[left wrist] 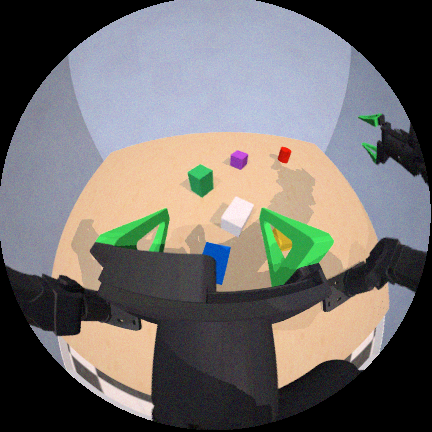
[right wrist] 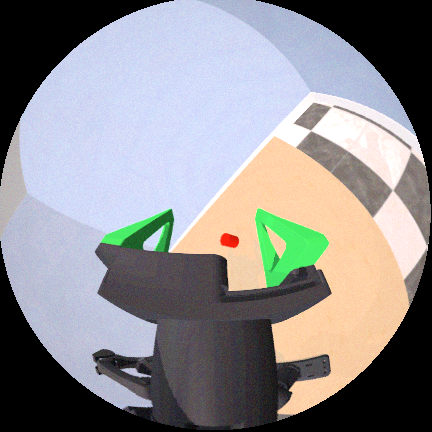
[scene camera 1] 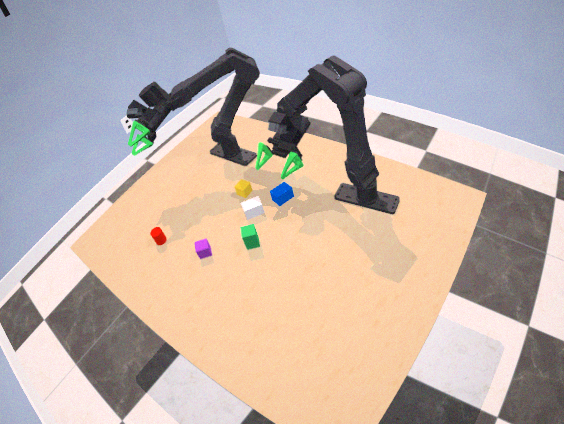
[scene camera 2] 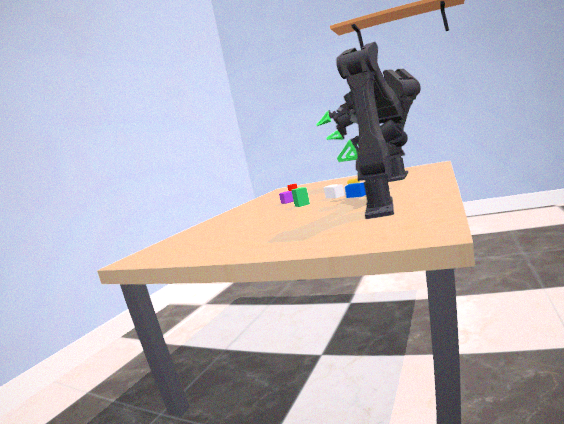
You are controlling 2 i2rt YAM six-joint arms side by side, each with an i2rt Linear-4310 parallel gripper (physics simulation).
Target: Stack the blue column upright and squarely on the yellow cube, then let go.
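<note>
The blue column [scene camera 1: 282, 194] [scene camera 2: 355, 190] [left wrist: 218, 260] lies on its side on the table, partly hidden by the gripper body in the left wrist view. The yellow cube [scene camera 1: 243, 188] [scene camera 2: 353, 181] [left wrist: 283, 240] sits on the table, left of the blue column in scene camera 1. In the left wrist view it shows through a green finger. My left gripper [scene camera 1: 270, 173] [left wrist: 213, 212] is open and empty, above the table near the blue column. My right gripper [scene camera 1: 134, 149] [scene camera 2: 322, 130] [right wrist: 214, 213] is open and empty, high up at the far left of scene camera 1.
A white block [scene camera 1: 252, 208] [scene camera 2: 334, 191] [left wrist: 237, 216] lies close to the yellow cube and the blue column. A green block [scene camera 1: 250, 236] [left wrist: 201, 180], a purple cube [scene camera 1: 203, 248] [left wrist: 239, 159] and a red cylinder [scene camera 1: 158, 236] [left wrist: 284, 155] [right wrist: 229, 240] stand or lie farther from the arm bases.
</note>
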